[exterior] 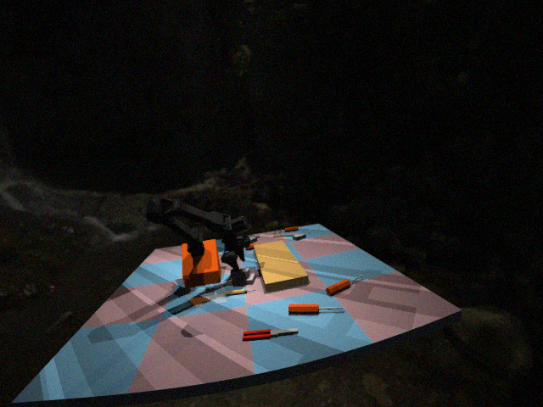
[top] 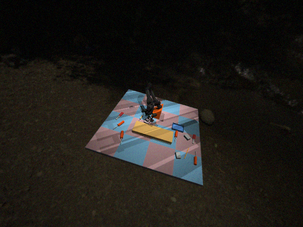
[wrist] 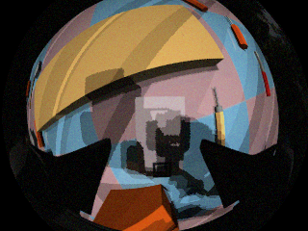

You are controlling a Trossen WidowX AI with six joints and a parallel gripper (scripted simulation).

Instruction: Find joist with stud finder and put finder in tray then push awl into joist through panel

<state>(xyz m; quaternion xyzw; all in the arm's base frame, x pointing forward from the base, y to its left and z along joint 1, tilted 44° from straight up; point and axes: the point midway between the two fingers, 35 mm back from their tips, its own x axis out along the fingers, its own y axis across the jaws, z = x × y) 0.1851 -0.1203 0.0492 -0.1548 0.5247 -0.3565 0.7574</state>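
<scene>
The stud finder lies 3 cm below my gripper tip and 2 cm behind it. The rest, counted from my gripper tip: awl 11 cm to the right, 7 cm below, 1 cm behind; blue tray 44 cm to the left, 6 cm below, 2 cm behind.
</scene>
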